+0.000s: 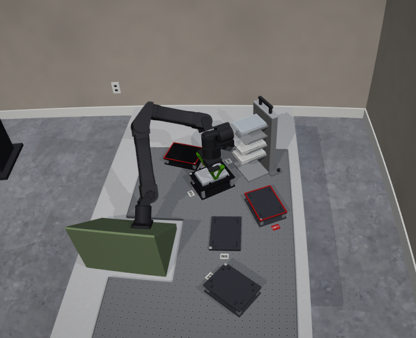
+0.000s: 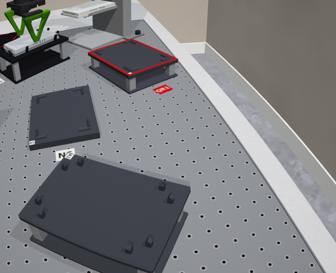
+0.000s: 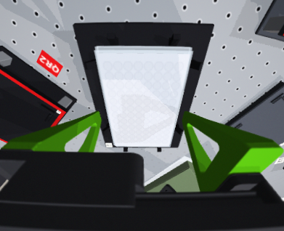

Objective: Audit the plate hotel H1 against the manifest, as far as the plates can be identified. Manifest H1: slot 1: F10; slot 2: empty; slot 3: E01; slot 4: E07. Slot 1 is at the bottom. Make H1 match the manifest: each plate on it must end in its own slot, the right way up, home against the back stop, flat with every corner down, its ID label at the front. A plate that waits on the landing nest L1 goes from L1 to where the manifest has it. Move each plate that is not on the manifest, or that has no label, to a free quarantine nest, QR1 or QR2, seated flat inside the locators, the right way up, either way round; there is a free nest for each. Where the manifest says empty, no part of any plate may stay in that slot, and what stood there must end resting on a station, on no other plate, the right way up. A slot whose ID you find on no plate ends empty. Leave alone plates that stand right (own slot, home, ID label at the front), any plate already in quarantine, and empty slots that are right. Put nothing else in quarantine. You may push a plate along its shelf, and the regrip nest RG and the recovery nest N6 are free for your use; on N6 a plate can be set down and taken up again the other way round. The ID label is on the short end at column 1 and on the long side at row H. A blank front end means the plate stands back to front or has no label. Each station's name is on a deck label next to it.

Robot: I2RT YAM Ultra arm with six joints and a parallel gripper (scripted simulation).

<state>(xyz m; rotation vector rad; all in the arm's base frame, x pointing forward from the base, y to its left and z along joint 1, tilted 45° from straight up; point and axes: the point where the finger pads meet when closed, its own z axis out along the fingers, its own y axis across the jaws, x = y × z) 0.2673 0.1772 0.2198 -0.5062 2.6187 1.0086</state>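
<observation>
My gripper is now 2 cm above the clear well plate. The rest, counted from my hand: H1 deck label: 15 cm to the left, 8 cm below, 8 cm ahead; black regrip nest RG: 3 cm below; red-rimmed nest QR2: 18 cm to the left, 12 cm behind, 5 cm below.
</observation>
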